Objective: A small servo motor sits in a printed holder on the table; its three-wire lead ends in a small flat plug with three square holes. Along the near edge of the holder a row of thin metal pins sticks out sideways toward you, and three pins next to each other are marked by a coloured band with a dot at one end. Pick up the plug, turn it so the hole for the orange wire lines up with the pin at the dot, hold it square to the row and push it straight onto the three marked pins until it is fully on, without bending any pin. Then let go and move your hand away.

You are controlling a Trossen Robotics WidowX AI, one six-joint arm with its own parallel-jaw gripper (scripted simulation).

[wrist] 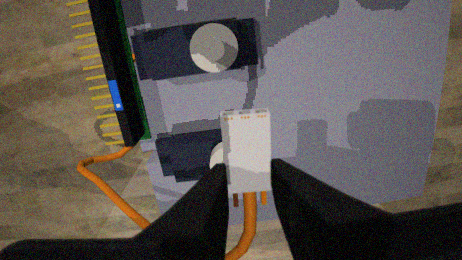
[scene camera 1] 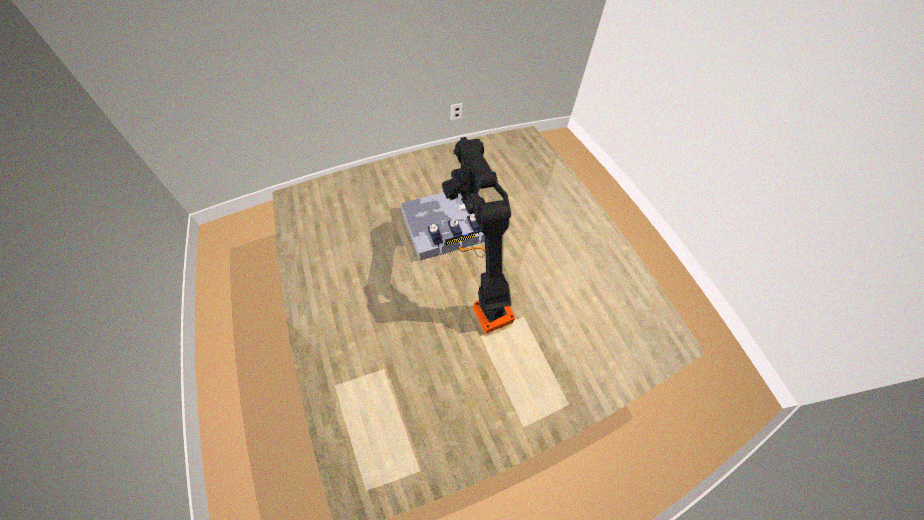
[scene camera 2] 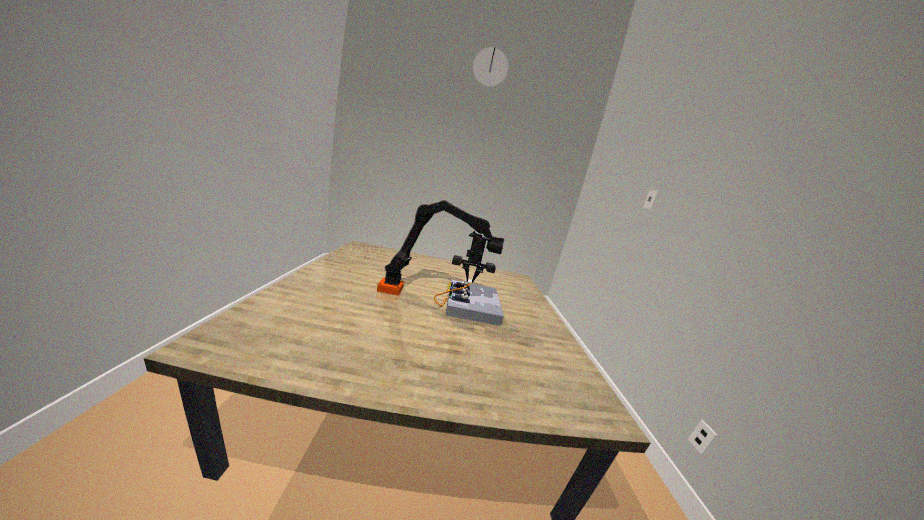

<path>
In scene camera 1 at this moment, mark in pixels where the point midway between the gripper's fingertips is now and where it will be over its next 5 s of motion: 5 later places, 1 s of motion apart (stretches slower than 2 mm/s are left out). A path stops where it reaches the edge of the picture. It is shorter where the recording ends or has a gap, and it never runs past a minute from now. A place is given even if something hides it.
My gripper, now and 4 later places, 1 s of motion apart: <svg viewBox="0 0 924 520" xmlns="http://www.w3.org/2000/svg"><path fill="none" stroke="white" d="M466 206L473 231L474 253L470 245L468 240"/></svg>
</path>
